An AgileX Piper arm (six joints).
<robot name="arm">
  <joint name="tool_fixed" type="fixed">
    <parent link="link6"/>
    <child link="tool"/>
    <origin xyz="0 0 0" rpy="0 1.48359 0"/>
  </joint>
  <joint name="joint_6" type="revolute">
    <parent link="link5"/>
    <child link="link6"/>
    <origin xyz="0.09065 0 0.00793"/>
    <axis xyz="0.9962 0 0.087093"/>
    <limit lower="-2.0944" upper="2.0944"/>
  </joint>
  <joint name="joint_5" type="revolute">
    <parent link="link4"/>
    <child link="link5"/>
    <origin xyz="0 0 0"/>
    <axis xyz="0 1 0"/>
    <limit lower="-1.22" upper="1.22"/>
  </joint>
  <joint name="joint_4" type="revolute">
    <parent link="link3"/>
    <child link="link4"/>
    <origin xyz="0.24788 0 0.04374"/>
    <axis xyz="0.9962 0 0.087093"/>
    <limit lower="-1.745" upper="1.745"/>
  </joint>
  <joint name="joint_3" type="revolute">
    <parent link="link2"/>
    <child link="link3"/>
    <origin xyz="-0.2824 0 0.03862"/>
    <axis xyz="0 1 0"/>
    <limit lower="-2.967" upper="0"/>
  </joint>
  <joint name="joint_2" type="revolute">
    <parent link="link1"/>
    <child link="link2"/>
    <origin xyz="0 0 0"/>
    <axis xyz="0 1 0"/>
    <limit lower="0" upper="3.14"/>
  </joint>
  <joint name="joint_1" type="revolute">
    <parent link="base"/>
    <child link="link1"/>
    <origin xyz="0 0 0.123"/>
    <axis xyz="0 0 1"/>
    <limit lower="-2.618" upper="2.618"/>
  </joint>
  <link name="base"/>
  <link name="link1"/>
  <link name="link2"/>
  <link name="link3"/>
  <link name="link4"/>
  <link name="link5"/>
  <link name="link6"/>
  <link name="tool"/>
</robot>
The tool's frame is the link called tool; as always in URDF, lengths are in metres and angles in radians.
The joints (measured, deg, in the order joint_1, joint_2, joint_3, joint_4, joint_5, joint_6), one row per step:
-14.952 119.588 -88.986 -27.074 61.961 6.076
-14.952 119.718 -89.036 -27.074 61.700 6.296
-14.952 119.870 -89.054 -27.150 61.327 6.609
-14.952 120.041 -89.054 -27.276 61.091 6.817
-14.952 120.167 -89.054 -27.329 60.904 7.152
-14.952 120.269 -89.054 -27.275 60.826 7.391
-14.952 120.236 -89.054 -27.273 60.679 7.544
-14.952 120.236 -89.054 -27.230 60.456 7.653
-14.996 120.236 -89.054 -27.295 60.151 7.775
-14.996 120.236 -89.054 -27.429 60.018 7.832
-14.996 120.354 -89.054 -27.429 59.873 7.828
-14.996 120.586 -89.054 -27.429 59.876 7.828
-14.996 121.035 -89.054 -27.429 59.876 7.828
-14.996 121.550 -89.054 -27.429 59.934 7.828
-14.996 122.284 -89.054 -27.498 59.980 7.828
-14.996 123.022 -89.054 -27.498 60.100 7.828
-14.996 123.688 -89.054 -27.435 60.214 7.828
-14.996 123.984 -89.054 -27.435 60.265 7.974
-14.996 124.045 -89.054 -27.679 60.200 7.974
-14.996 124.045 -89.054 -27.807 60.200 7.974
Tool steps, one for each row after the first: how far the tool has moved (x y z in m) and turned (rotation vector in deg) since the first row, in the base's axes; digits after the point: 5 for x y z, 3 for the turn. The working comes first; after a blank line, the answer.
Tool pose at each row, in the base's axes (x y z in m, rotation vector in deg; the steps are taken from these numbers as rounded here):
0.39279 -0.14273 0.17799 13.196 175.000 -37.669
0.39347 -0.14282 0.17725 13.405 174.772 -37.585
0.39425 -0.14299 0.17627 13.639 174.454 -37.565
0.39477 -0.14321 0.17509 13.722 174.326 -37.649
0.39517 -0.14331 0.17420 14.081 174.167 -37.641
0.39538 -0.14327 0.17343 14.425 174.131 -37.525
0.39559 -0.14327 0.17367 14.605 173.914 -37.475
0.39595 -0.14323 0.17365 14.710 173.682 -37.349
0.39632 -0.14363 0.17369 14.787 173.358 -37.347
0.39652 -0.14380 0.17377 14.716 173.197 -37.486
0.39685 -0.14384 0.17291 14.624 173.187 -37.437
0.39704 -0.14389 0.17120 14.572 173.427 -37.421
0.39739 -0.14398 0.16790 14.467 173.886 -37.389
0.39767 -0.14408 0.16412 14.370 174.466 -37.367
0.39807 -0.14429 0.15876 14.160 175.247 -37.417
0.39829 -0.14440 0.15333 -13.940 -174.974 37.153
0.39843 -0.14440 0.14839 -13.760 -174.308 36.743
0.39847 -0.14443 0.14621 -13.882 -174.014 36.607
0.39859 -0.14474 0.14589 -13.644 -173.963 36.902
0.39859 -0.14491 0.14596 -13.539 -173.929 37.068

0.00068 -0.00009 -0.00074 0.006 -0.251 -0.094
0.00146 -0.00026 -0.00172 -0.045 -0.572 -0.193
0.00198 -0.00048 -0.00290 -0.122 -0.678 -0.230
0.00238 -0.00058 -0.00379 -0.147 -0.852 -0.435
0.00259 -0.00054 -0.00456 -0.081 -0.935 -0.645
0.00280 -0.00054 -0.00432 -0.093 -1.164 -0.725
0.00316 -0.00050 -0.00434 -0.063 -1.422 -0.752
0.00353 -0.00090 -0.00430 -0.128 -1.735 -0.753
0.00373 -0.00107 -0.00422 -0.247 -1.849 -0.689
0.00406 -0.00111 -0.00508 -0.220 -1.866 -0.626
0.00425 -0.00116 -0.00679 -0.161 -1.639 -0.628
0.00460 -0.00125 -0.01009 -0.048 -1.205 -0.629
0.00488 -0.00135 -0.01387 0.084 -0.653 -0.654
0.00528 -0.00156 -0.01923 0.212 0.114 -0.642
0.00550 -0.00167 -0.02466 0.400 0.938 -0.692
0.00564 -0.00167 -0.02960 0.623 1.672 -0.769
0.00568 -0.00170 -0.03178 0.692 1.946 -0.923
0.00580 -0.00201 -0.03210 0.500 1.999 -0.779
0.00580 -0.00218 -0.03203 0.392 2.028 -0.717

